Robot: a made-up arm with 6 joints.
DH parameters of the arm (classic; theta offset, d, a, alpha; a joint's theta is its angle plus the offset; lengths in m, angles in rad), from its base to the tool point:
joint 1: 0 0.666 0.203 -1.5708
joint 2: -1.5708 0 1.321 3.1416
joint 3: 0 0 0.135 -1.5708
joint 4: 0 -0.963 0 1.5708
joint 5: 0 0 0 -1.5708
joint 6: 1.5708 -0.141 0 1.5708
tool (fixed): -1.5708 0 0 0
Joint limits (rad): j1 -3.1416..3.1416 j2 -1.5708..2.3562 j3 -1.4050..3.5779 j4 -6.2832..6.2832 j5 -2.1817..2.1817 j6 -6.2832..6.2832
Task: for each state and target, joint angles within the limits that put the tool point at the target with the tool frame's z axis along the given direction. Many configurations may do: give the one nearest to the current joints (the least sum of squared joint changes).
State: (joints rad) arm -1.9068 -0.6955 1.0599 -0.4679 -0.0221 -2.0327
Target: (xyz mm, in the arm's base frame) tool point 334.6 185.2 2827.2 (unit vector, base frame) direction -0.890 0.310 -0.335
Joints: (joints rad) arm -2.5960 -0.6141 0.7207 -0.2804 -0.4032 -2.0628
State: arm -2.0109 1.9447 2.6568 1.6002 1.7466 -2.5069
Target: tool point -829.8 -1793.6 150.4 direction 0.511 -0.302 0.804
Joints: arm -2.0600 2.3315 2.7032 2.0834 2.0238 -1.9308
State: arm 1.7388 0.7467 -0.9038 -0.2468 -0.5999 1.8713
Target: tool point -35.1 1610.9 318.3 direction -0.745 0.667 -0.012
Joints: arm 1.5688 1.0168 -0.3474 -0.4975 -0.6059 1.3074
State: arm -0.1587 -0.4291 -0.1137 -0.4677 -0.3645 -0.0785
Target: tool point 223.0 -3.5 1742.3 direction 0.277 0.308 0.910
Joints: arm -0.0327 -0.9055 -0.7293 -0.0593 -0.4711 0.3755
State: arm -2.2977 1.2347 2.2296 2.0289 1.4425 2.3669
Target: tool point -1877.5 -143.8 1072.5 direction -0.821 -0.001 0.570
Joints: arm -3.1347 1.9085 2.9177 1.9262 1.7131 2.7640
